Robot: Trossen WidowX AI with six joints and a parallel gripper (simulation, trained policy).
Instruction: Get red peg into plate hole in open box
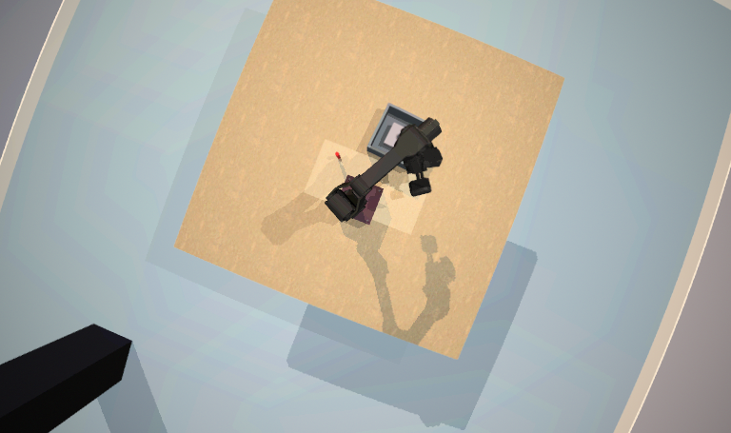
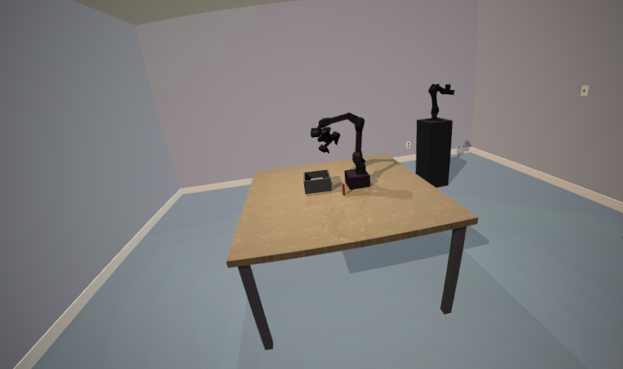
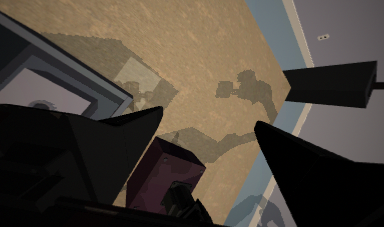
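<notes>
My gripper tip is 32 cm to the right of the red peg, 20 cm above it and 1 cm short of it. The rest, counted from my gripper tip: plate 20 cm below, 16 cm ahead, 11 cm to the left; then grey box 22 cm below, 16 cm ahead, 11 cm to the left.
</notes>
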